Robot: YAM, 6 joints.
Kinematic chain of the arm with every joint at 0, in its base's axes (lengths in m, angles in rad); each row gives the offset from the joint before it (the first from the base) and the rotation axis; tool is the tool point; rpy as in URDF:
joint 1: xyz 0 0 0.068 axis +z
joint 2: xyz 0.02 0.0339 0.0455 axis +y
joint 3: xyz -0.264 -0.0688 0 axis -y
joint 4: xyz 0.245 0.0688 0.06 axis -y
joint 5: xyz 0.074 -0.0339 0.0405 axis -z
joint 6: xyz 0.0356 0 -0.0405 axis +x
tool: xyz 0 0 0 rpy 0 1.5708 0
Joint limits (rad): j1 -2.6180..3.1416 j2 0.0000..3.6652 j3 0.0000..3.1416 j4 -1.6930..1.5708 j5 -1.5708..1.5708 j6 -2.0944..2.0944
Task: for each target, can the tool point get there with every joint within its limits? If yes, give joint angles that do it. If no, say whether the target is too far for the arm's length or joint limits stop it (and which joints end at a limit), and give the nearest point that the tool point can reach.
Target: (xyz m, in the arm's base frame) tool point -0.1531 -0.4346 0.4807
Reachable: yes | joints -1.9506 2.2099 2.2024 1.2099 -0.5596 1.0340
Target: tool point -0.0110 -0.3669 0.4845
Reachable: yes | joints -1.6634 1.7116 2.0452 -0.6064 -0.7005 -0.3017
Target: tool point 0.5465 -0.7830 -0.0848
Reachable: no: too far | nearest point 0.3618 -0.5184 -0.0164 | short by 0.330 m
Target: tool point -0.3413 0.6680 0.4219
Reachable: no: too far | nearest point -0.2714 0.5312 0.3570 | short by 0.167 m
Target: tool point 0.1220 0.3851 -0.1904
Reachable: yes | joints 1.2497 3.0179 1.6456 -0.0625 -0.1625 0.4590
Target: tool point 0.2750 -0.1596 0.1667
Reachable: yes | joints -0.5499 1.9675 1.3658 -1.3467 -0.2176 -0.1746
